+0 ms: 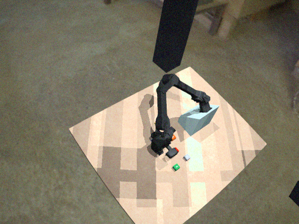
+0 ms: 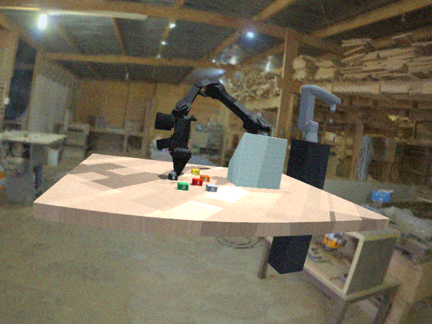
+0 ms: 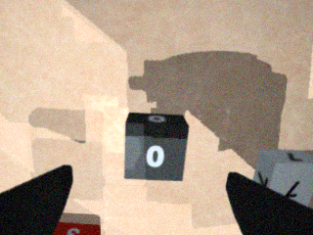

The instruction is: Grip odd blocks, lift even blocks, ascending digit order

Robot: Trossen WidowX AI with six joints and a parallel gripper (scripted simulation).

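The black block lies 10 mm ahead of my gripper tip and 10 mm below it. Round my gripper tip: red block (70 mm behind, 50 mm to the left, 10 mm below); orange block (120 mm behind, 30 mm to the right, 10 mm below); whitish block (10 mm behind, 90 mm to the right, 10 mm below).
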